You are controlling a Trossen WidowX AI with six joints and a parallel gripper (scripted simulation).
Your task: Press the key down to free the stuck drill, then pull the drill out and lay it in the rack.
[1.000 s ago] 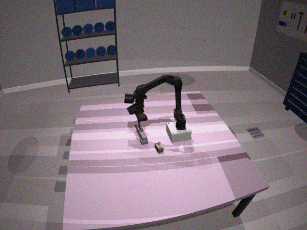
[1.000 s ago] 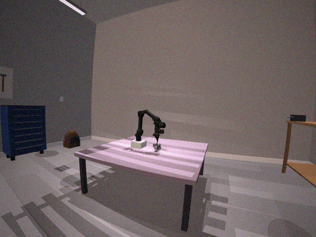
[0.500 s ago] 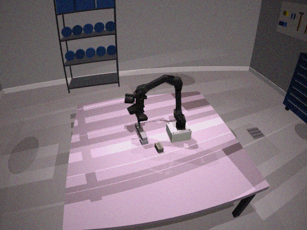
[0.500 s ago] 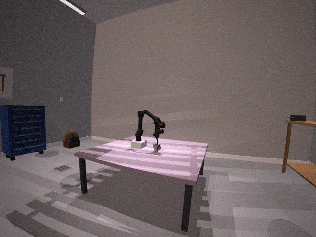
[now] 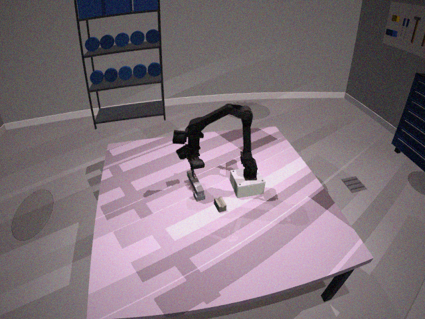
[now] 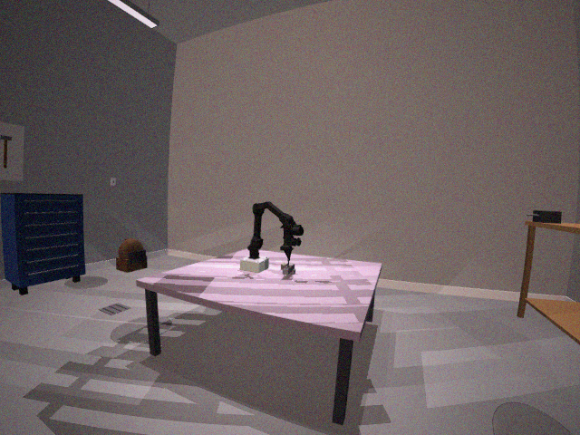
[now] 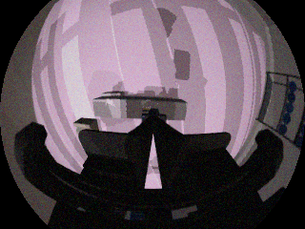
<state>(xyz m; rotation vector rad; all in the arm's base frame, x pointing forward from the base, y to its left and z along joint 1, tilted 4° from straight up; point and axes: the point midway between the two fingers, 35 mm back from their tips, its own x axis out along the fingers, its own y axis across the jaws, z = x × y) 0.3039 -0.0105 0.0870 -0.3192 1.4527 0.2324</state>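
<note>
Right now my gripper tip is 30 mm above the key. From my gripper tip the other things lie so: grey rack: 140 mm behind, 160 mm to the left, 100 mm below; drill: 20 mm behind, 50 mm to the left, 70 mm below.
</note>
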